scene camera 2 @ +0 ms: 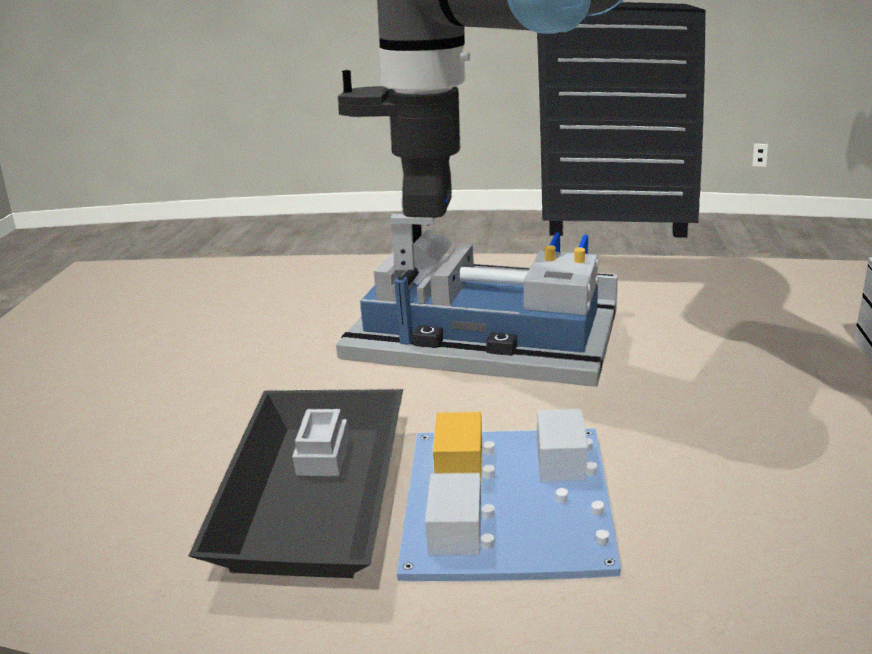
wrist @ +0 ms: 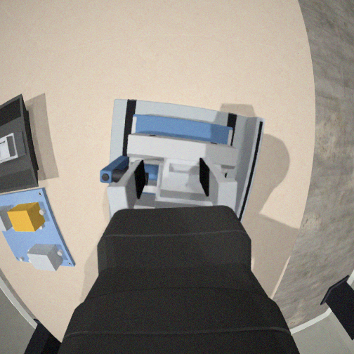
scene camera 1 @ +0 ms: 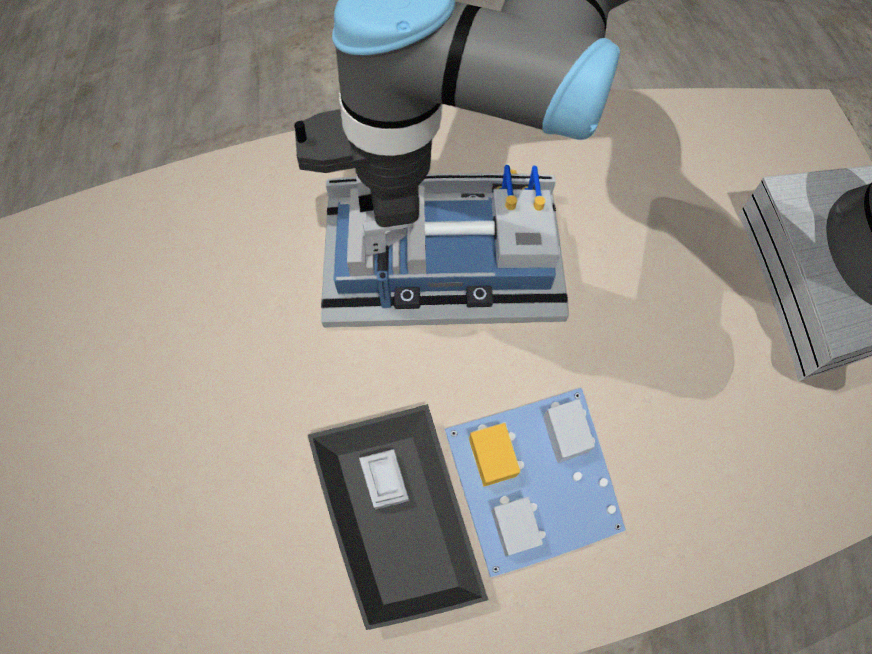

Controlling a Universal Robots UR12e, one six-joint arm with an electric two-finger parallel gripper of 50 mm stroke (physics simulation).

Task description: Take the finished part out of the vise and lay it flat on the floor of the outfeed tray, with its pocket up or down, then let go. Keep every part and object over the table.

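Frame: origin at the arm's base, x right, y ahead, z up, level; centimetres.
Where they show: gripper, between the fingertips: [scene camera 2: 409, 258] [scene camera 1: 372, 228].
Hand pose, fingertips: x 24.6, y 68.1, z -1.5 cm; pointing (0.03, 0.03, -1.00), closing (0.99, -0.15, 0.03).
Observation:
After its pixels a point has its place.
The finished part [scene camera 1: 395, 240] @(y 66.0, x 22.6, z -2.2 cm) [scene camera 2: 432, 247] @(y 65.3, x 24.4, z -0.1 cm) [wrist: 184, 181] is pale grey with a pocket. It is tilted between the jaws of the vise [scene camera 1: 461, 263] @(y 59.4, x 18.7, z -5.1 cm) [scene camera 2: 493, 325] @(y 59.0, x 16.7, z -6.7 cm) [wrist: 182, 129], its upper end leaning toward the movable jaw. My gripper [scene camera 1: 384, 242] @(y 68.1, x 24.6, z -1.5 cm) [scene camera 2: 415, 247] @(y 68.1, x 24.6, z -1.5 cm) [wrist: 171, 170] is open at the vise, with its black-padded fingers apart along the jaw direction; the part shows between them in the wrist view, nearer the right finger. The fingers and jaws hide its lower end. The outfeed tray [scene camera 1: 415, 563] @(y 76.0, x -12.3, z -9.9 cm) [scene camera 2: 302, 524] @(y 76.5, x -11.4, z -9.9 cm) [wrist: 20, 172] is dark, with sloped walls.
Another pale part [scene camera 1: 384, 478] @(y 75.8, x -1.7, z -7.8 cm) [scene camera 2: 319, 443] @(y 75.5, x -4.3, z -6.6 cm) [wrist: 7, 148] lies pocket up in the tray. A blue board [scene camera 1: 563, 517] @(y 58.2, x -13.2, z -10.3 cm) [scene camera 2: 528, 542] @(y 58.3, x -14.2, z -10.3 cm) beside it holds one orange block [scene camera 1: 495, 454] @(y 63.5, x -3.4, z -6.7 cm) [scene camera 2: 457, 442] @(y 63.5, x -4.9, z -6.7 cm) [wrist: 26, 217] and two grey blocks. A blue post [scene camera 1: 383, 290] @(y 69.0, x 17.8, z -3.8 cm) [scene camera 2: 403, 311] @(y 68.8, x 17.8, z -5.0 cm) [wrist: 114, 170] stands at the vise's front.

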